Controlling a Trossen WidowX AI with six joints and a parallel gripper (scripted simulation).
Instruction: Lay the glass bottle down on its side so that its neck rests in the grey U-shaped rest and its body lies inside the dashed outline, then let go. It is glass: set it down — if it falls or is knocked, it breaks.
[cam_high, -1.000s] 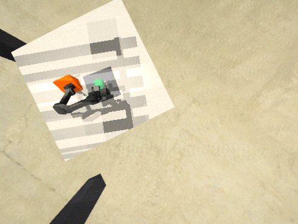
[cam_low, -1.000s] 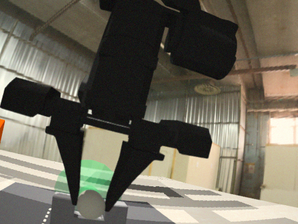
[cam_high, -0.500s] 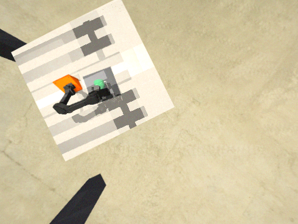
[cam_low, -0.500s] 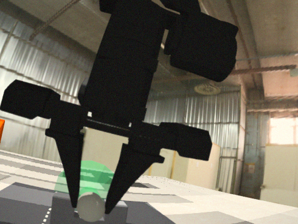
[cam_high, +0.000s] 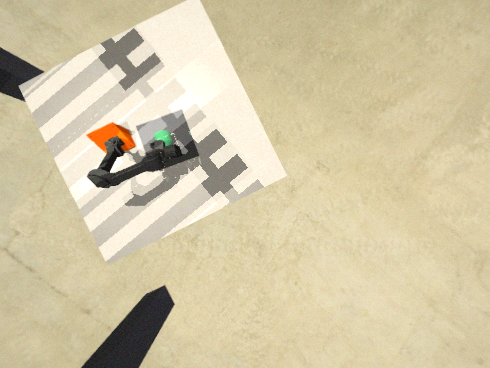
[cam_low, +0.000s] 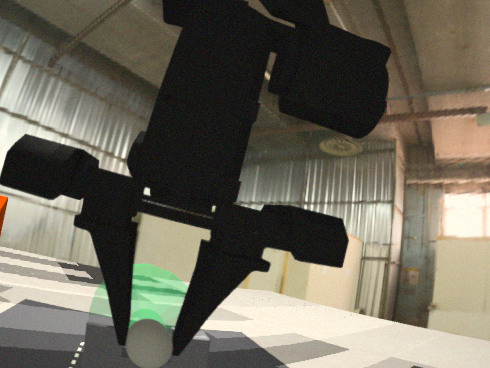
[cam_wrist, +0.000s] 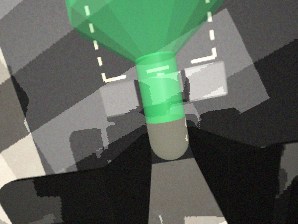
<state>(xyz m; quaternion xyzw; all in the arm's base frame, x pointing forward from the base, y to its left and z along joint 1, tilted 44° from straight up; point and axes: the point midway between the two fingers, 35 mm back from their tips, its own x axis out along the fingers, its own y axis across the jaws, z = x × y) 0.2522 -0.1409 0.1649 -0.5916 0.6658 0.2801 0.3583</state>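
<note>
The green glass bottle is 1 cm ahead of my gripper tip and 5 cm to the left of it. The rest, counted from my gripper tip: dark grey mat: 1 cm ahead, 11 cm to the left, 5 cm below.
</note>
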